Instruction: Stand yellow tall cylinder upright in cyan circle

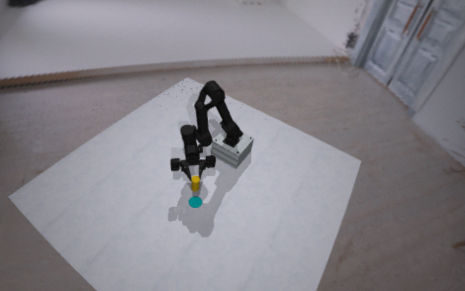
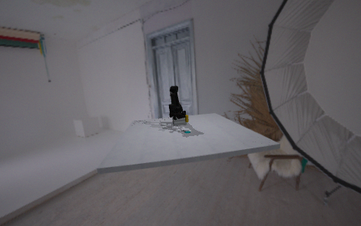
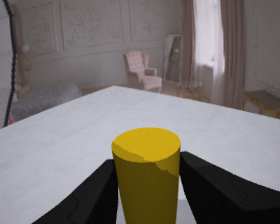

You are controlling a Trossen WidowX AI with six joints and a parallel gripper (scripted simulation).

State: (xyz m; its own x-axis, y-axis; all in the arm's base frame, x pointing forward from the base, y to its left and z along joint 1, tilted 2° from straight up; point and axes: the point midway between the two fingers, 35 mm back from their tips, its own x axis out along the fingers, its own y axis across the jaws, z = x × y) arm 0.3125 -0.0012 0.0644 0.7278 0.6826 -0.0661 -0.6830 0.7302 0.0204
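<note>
Right now my gripper tip is 16 cm above the cyan circle. Round my gripper tip: yellow tall cylinder (2 cm below).
</note>
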